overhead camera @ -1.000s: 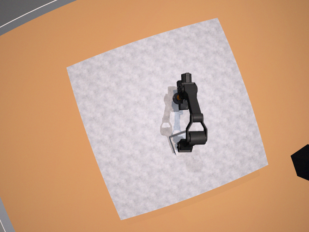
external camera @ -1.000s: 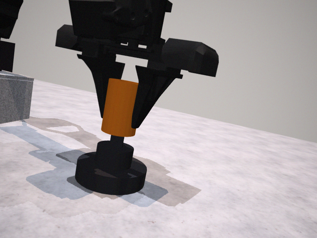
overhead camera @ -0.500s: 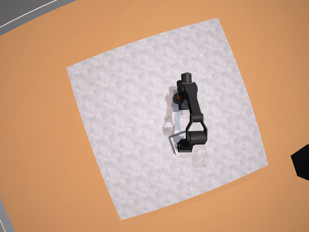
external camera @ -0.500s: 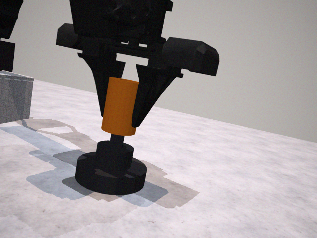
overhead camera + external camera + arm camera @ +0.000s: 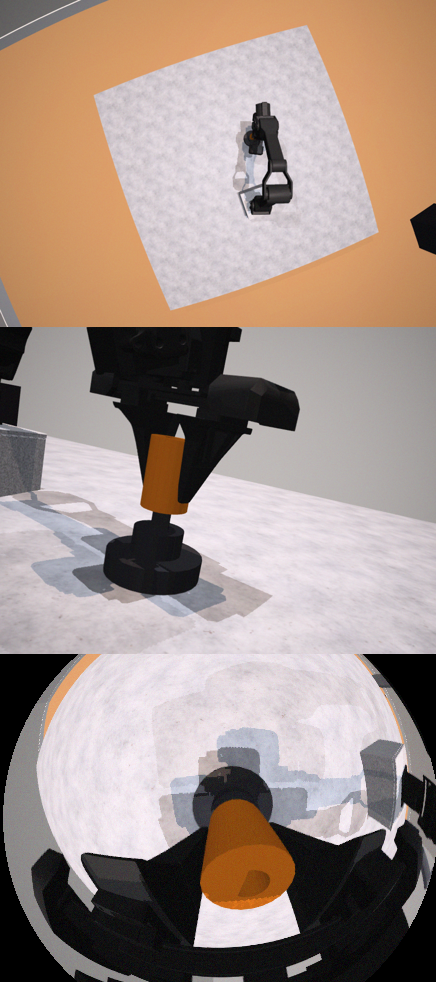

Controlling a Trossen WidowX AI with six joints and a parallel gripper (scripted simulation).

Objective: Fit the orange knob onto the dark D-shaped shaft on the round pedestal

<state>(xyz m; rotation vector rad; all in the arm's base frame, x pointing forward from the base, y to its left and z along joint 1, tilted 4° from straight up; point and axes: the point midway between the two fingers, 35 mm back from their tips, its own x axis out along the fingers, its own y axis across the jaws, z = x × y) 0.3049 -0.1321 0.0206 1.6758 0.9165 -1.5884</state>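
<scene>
My gripper tip is 2 cm below the orange knob. Round my gripper tip: round pedestal (4 cm below).
</scene>
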